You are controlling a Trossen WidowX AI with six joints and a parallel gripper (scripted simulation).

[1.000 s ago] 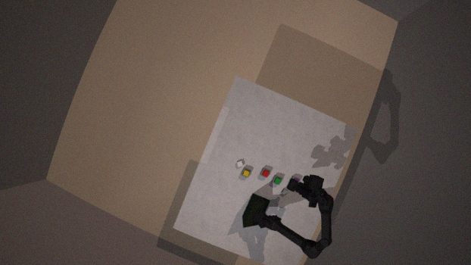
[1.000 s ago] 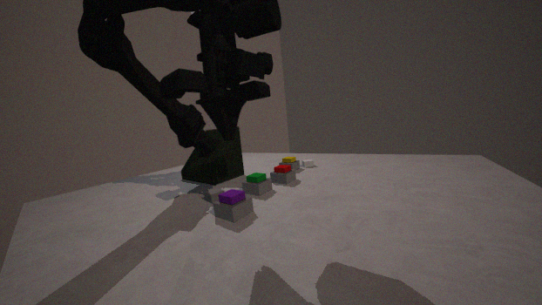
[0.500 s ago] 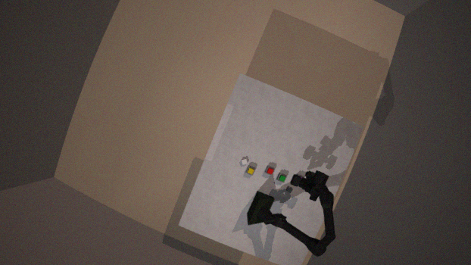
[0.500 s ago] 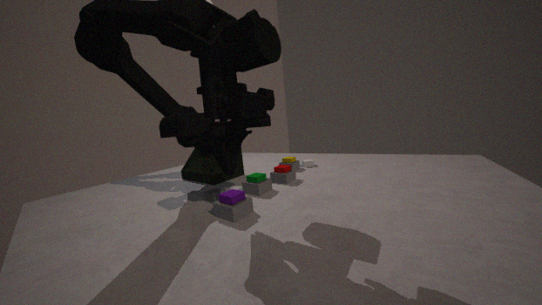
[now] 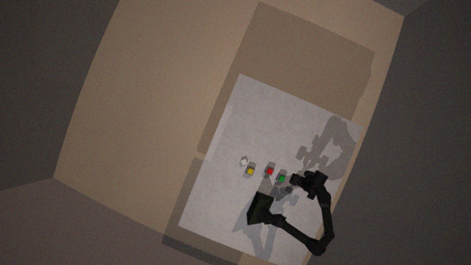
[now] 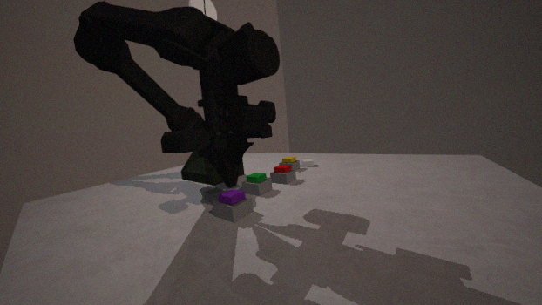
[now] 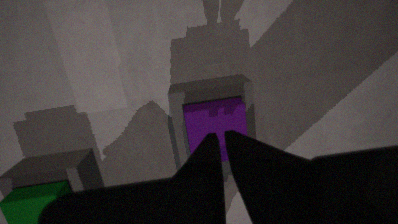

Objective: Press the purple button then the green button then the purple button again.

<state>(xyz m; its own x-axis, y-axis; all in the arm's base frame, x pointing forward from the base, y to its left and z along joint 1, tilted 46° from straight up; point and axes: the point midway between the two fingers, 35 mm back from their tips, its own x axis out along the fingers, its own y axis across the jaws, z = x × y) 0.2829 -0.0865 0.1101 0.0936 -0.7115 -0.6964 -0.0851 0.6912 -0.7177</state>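
Now: gripper tip 2 cm above the purple button. Round my gripper tip: green button 11 cm to the left, 5 cm behind, 2 cm below; then red button 20 cm to the left, 4 cm behind, 2 cm below; then small grey block 10 cm behind, 4 cm below, 2 cm to the left.
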